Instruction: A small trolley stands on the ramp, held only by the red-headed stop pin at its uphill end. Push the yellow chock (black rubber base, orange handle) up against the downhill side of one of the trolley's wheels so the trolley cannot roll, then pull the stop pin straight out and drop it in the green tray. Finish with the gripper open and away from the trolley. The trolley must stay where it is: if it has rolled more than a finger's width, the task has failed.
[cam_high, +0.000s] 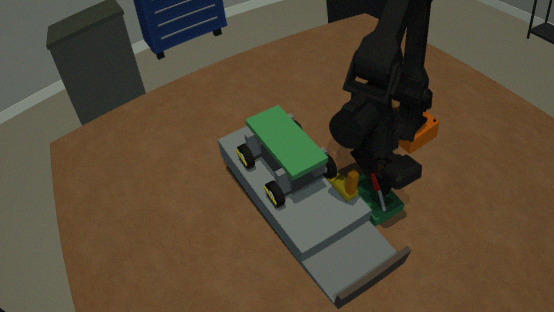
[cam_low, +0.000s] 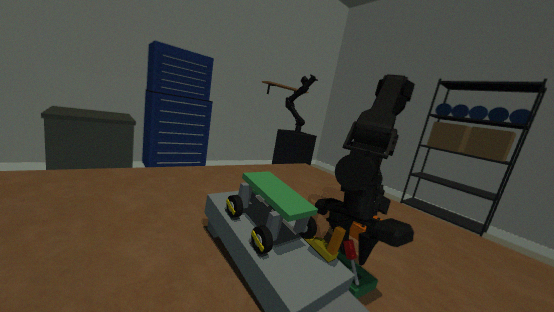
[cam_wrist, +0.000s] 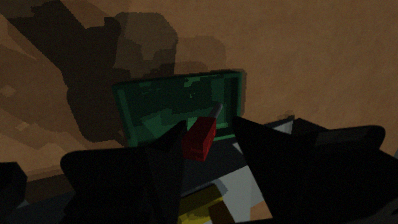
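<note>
Right now the red-headed stop pin is right at my gripper tip. The rest, counted from my gripper tip: green tray (20 mm to the right, 50 mm below); then yellow chock (60 mm ahead, 40 mm to the right, 40 mm above); then grey ramp (100 mm ahead, 140 mm to the right).
</note>
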